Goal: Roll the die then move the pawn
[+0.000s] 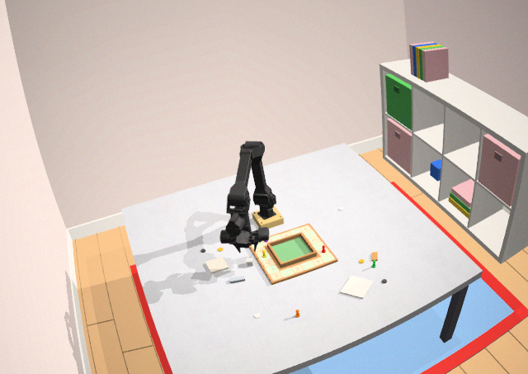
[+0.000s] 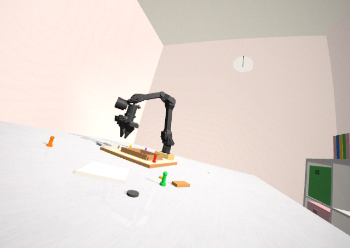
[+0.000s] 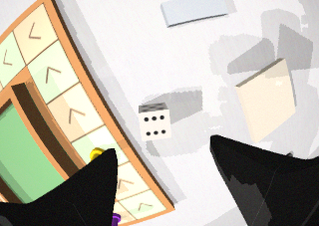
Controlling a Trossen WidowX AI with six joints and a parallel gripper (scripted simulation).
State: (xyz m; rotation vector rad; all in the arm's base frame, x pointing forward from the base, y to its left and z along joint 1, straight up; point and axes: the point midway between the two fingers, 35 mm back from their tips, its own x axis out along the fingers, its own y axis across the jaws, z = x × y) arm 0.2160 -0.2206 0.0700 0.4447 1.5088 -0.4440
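Right now the die is 60 mm below my gripper tip. Round my gripper tip: grey block: 90 mm to the right, 60 mm below, 60 mm ahead; then yellow pawn: 70 mm to the left, 40 mm below; then purple pawn: 130 mm to the left, 80 mm behind, 40 mm below.
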